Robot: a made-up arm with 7 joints.
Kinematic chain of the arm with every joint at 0, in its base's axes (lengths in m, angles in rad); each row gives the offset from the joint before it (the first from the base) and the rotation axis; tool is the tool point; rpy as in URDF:
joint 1: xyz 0 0 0.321 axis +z
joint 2: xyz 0 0 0 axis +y
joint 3: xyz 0 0 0.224 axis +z
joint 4: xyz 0.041 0 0 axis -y
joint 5: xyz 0.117 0 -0.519 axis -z
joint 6: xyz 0 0 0 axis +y
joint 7: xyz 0.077 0 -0.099 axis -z
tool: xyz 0 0 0 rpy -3.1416 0 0
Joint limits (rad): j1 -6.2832..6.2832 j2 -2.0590..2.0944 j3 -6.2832..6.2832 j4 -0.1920..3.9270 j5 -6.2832..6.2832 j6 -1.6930..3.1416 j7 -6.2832..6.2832
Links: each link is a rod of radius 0.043 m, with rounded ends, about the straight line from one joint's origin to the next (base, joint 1, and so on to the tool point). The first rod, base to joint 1, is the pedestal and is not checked.
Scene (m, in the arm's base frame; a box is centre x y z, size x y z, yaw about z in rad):
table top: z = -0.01
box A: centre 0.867 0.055 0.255 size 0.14 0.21 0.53 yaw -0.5
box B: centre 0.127 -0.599 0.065 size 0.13 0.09 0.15 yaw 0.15
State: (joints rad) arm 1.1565 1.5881 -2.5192 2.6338 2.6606 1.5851 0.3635
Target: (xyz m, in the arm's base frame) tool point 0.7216 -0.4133 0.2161
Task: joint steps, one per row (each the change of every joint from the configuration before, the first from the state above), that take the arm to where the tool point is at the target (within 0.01 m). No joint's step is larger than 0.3 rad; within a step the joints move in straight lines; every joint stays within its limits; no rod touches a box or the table.
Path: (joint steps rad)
1: -0.2717 -0.1176 0.0708 -0.1540 0.0516 0.1090 0.0121
2: -0.2717 -0.1176 0.0707 -0.1539 0.0516 0.1089 0.0120
3: -0.2717 -0.1176 0.0708 -0.1540 0.0516 0.1090 0.0121
4: -0.2717 -0.1176 0.0707 -0.1540 0.0516 0.1090 0.0120
5: -0.0172 0.2764 0.0598 0.0327 -0.1089 -0.1680 -0.0160
6: -0.0172 0.2764 0.0597 0.0327 -0.1088 -0.1680 -0.0161
7: -0.0172 0.2764 0.0597 0.0327 -0.1089 -0.1680 -0.0161

